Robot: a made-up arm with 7 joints.
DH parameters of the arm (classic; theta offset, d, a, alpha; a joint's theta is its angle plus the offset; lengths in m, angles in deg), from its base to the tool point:
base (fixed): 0 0.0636 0 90
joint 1: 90 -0.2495 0.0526 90
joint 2: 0 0.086 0.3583 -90
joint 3: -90 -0.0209 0.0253 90
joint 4: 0 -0.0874 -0.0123 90
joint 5: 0 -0.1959 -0.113 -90
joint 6: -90 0.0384 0.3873 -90
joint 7: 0 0.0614 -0.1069 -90
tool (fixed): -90 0.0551 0 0
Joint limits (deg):
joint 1: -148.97..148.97
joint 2: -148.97..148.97
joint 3: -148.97..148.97
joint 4: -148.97..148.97
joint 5: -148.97..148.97
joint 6: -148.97..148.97
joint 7: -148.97..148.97
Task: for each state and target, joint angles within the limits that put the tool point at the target. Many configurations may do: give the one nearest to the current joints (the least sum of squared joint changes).
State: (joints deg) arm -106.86 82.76 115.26 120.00 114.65 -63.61 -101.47
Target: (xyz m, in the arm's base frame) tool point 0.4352 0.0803 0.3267
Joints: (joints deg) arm -138.22 72.58 111.49 118.84 87.68 -68.59 -103.02
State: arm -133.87 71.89 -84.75 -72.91 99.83 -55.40 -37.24
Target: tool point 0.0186 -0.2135 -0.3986
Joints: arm -123.59 81.55 -76.27 -76.51 102.07 -33.56 -33.72
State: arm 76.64 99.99 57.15 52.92 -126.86 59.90 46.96
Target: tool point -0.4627 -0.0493 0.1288
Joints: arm 65.31 42.64 43.61 65.24 -139.28 51.83 52.54
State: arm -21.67 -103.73 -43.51 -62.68 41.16 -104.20 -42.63
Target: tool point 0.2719 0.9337 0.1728
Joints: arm -19.15 -115.15 -42.93 -63.42 12.58 -90.82 -27.34
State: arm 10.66 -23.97 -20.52 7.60 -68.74 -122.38 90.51
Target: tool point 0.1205 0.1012 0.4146
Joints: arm 7.32 -57.64 -4.87 0.10 -84.25 -127.04 80.50
